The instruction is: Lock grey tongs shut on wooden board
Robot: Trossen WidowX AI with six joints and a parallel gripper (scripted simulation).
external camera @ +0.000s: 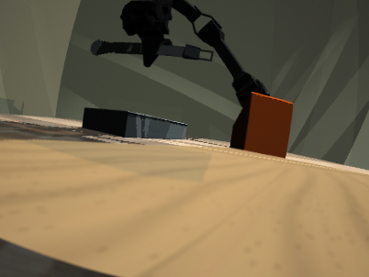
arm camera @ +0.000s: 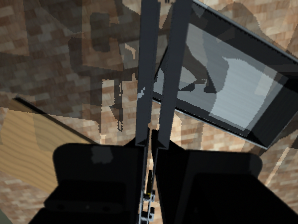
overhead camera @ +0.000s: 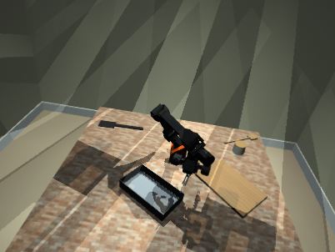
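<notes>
Right now my gripper tip is 130 mm past the wooden board, 280 mm to the right of it and 150 mm above it. The rest, counted from my gripper tip: roasting tin 10 mm ahead, 170 mm to the right, 130 mm below; dark long-handled tool 560 mm behind, 490 mm to the right, 160 mm below.
</notes>
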